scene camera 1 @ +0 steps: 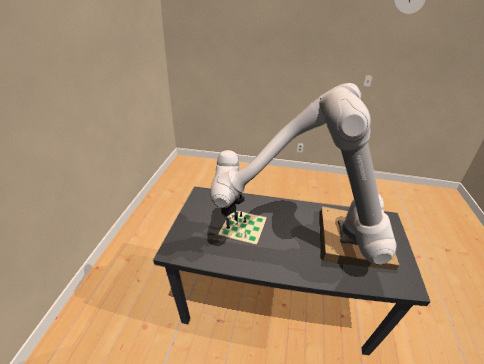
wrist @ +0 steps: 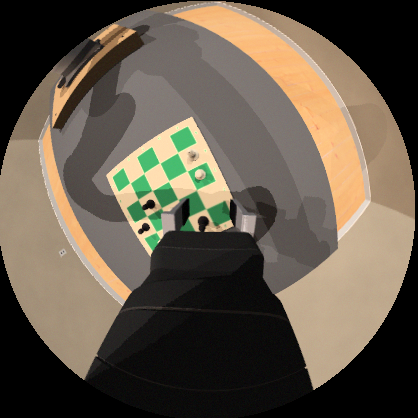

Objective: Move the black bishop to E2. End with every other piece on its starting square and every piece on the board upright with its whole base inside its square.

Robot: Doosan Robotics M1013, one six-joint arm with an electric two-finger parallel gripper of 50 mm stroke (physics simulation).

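Pixels of known places: gripper, fingertip midpoint: point(scene camera 1: 232, 223) point(wrist: 209, 206); arm's base, link origin: point(scene camera 1: 354, 234).
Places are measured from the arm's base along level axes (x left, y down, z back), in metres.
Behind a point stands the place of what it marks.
Observation:
The green and cream board point(scene camera 1: 263, 226) point(wrist: 132, 168) lies on the table. My gripper point(scene camera 1: 232, 215) {x 0.096, y -0.039, z -0.666 m} point(wrist: 209, 206) {x 0.096, y -0.039, z -0.666 m} is open and empty, over the board's left part in the scene view. One black piece point(scene camera 1: 228, 223) point(wrist: 203, 221) {x 0.065, y 0.023, z -0.697 m} shows between and beyond the open fingers in the wrist view. Two other black pieces stand left of the fingers there, a nearer-centre piece point(wrist: 150, 204) {x -0.005, y 0.027, z -0.619 m} and a lower piece point(wrist: 145, 227) {x -0.045, y 0.028, z -0.650 m}. Which black piece is the bishop is too small to tell. One pale piece point(wrist: 192, 155) {x 0.109, y 0.023, z -0.591 m} and another pale piece point(wrist: 200, 174) {x 0.105, y 0.007, z -0.626 m} stand near the right edge. The gripper hides part of the board.
The dark table point(scene camera 1: 295, 260) {x 0.207, y 0.044, z -0.312 m} point(wrist: 150, 95) {x 0.107, y 0.043, z -0.415 m} surrounds the board. A wooden base plate point(scene camera 1: 332, 240) {x 0.085, y -0.013, z -0.132 m} point(wrist: 95, 82) {x 0.000, y 0.040, z -0.176 m} carries the arm at the table's right side in the scene view. The arm's shadow falls across part of the board.

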